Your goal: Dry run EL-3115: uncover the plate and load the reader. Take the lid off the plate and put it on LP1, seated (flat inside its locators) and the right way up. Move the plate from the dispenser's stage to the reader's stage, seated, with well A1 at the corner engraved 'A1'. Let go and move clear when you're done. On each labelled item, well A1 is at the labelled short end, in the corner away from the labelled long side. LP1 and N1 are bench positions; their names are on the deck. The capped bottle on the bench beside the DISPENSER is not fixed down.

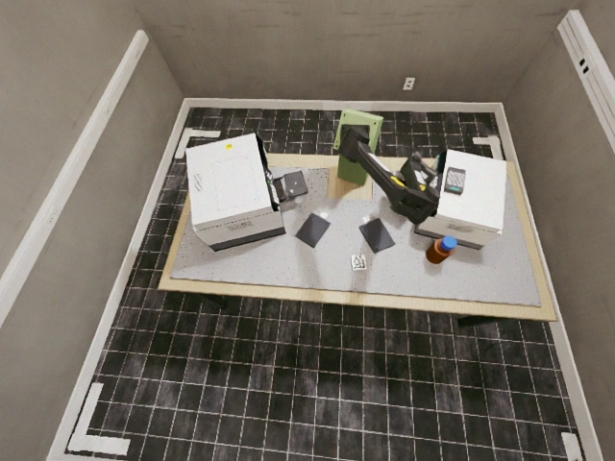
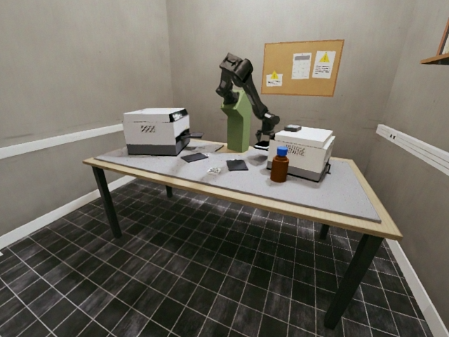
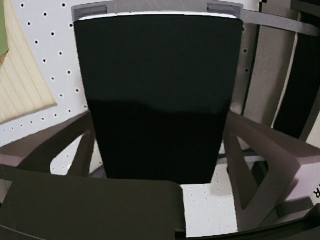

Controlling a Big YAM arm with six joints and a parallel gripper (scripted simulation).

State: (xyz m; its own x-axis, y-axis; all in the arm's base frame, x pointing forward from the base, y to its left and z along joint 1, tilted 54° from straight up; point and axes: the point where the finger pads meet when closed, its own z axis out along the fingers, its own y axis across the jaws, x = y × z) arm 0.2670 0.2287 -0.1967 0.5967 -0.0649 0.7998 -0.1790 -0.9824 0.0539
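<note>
Now: the dark flat lid right at my hand. Round my hand: brown capped bottle 32 cm ahead, 14 cm to the left; white well plate 1 cm below.
</note>
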